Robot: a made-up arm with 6 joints.
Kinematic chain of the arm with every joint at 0, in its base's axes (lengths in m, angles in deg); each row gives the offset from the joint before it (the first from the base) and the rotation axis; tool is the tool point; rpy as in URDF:
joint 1: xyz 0 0 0.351 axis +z
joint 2: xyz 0 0 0 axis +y
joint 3: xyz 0.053 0 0.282 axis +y
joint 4: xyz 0.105 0 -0.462 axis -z
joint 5: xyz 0 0 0 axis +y
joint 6: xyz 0.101 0 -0.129 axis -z
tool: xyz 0 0 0 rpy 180 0 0
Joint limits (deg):
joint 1: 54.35..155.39
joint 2: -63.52..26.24
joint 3: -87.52..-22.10
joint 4: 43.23..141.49
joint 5: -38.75..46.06
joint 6: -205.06..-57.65
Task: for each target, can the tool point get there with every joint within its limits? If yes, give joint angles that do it. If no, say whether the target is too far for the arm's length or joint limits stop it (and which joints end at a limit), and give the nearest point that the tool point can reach.
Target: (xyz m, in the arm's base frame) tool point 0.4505 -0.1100 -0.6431
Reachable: no: too far | nearest point 0.1999 0.1401 -0.0298 | short by 0.708 m
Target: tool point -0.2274 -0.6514 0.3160
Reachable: no: joint limits stop it (at a limit: joint 1, joint 2, joint 3, joint 5) | nearest point -0.2106 0.0738 -0.0490 | short by 0.812 m
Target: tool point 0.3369 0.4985 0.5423
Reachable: yes | joints 64.18 -12.24 -53.34 56.26 -1.15 -184.25
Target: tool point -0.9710 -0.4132 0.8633
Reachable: no: too far | nearest point -0.5783 0.2399 0.8020 | short by 0.765 m
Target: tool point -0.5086 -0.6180 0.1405
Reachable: no: joint limits stop it (at a limit: joint 1, joint 3, joint 5) | nearest point -0.3021 0.1135 0.0205 | short by 0.769 m
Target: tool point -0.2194 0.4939 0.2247
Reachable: yes | joints 127.30 16.74 -58.43 117.27 -20.88 -112.78
